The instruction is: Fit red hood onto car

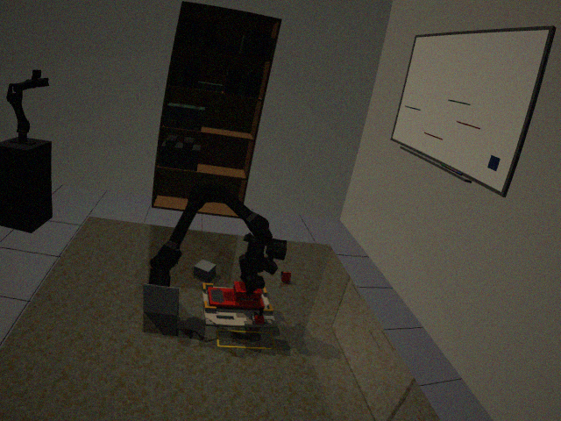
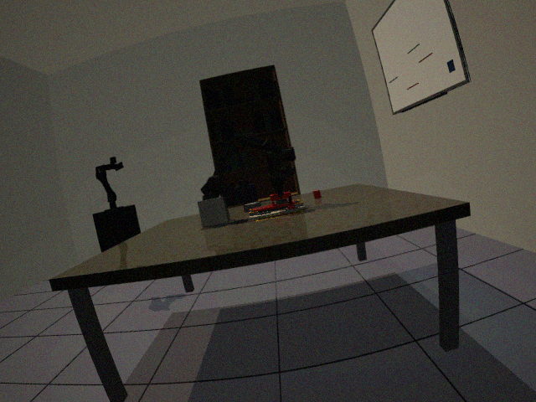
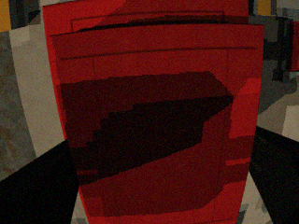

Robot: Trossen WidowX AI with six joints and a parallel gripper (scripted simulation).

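My gripper tip is 1 cm below the red hood.
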